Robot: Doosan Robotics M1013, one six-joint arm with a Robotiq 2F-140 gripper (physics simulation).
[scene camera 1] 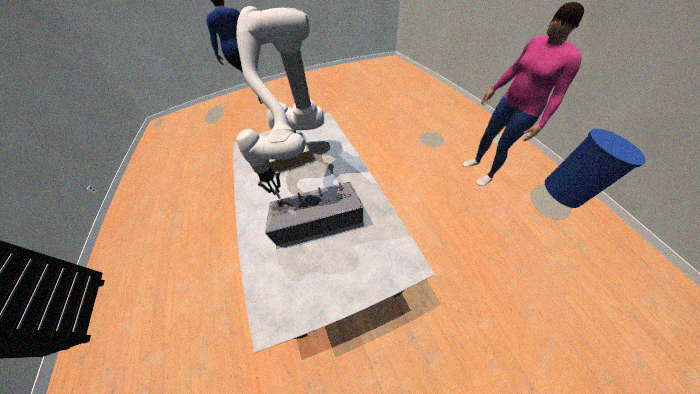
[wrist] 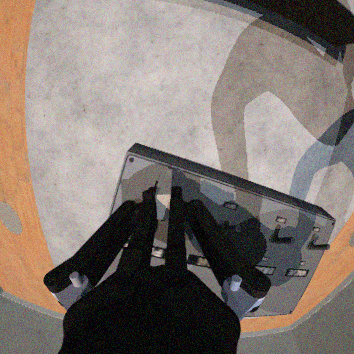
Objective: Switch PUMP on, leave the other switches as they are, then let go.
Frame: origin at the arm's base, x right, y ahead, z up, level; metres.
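Seen in the pictures: gripper, fingertip midpoint: (scene camera 1: 278,196) (wrist: 166,179).
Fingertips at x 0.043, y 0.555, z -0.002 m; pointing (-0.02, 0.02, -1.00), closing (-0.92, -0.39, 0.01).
Note:
Offsets run from my fingertips to a thing's top centre. "pt": to the spot under its first point. Level surfaces: height alone.
A grey switch box (scene camera 1: 320,224) (wrist: 277,300) with a row of small dark levers stands on the table. The leftmost lever in the scene view is right at the fingertips and is largely hidden by the fingers in the wrist view. The other levers are the second {pt dz +0.020, dx -0.126, dy +0.039 m} (scene camera 1: 299,195), the third {dz +0.032, dx -0.242, dy +0.033 m} (scene camera 1: 320,191) (wrist: 281,237) and the fourth {dz +0.032, dx -0.362, dy +0.027 m} (scene camera 1: 341,186) (wrist: 319,245). The label plates are too blurred to read, so which lever is PUMP cannot be told. My gripper (scene camera 1: 278,197) (wrist: 166,179) is shut, with a narrow gap between its fingers, low over the box's left end. No lever shows clearly held.
The box stands on a pale table {dz -0.094 m} (scene camera 1: 330,290) (wrist: 115,90). A dark block edge (wrist: 305,17) shows at the wrist view's top right. A person in pink (scene camera 1: 544,75), a person in blue (scene camera 1: 227,30), a blue barrel (scene camera 1: 590,172) and a black slatted object (scene camera 1: 45,300) are around the table.

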